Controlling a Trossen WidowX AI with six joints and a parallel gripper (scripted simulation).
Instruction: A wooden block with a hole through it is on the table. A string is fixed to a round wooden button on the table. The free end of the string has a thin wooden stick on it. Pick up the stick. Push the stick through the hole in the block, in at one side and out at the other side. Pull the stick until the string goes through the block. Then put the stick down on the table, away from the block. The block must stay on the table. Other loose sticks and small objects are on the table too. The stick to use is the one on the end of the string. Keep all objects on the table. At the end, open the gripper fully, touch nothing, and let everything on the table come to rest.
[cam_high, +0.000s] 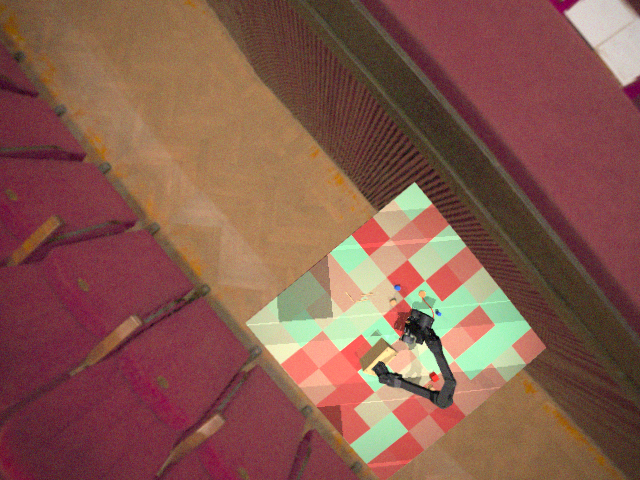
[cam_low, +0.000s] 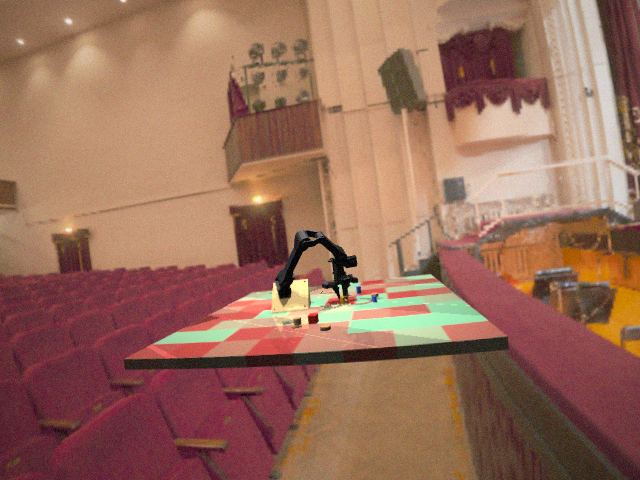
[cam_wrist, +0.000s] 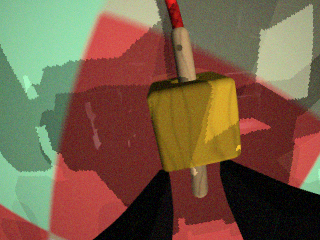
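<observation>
Now: gripper tip 3 cm to the left of the yellow cube and 1 cm short of it. From my gripper tip the other things lie so: round wooden button (18 cm ahead, 4 cm to the left, 1 cm below); wooden cylinder (14 cm to the left, 3 cm ahead); thin wooden stick (4 cm to the right, 2 cm ahead).
</observation>
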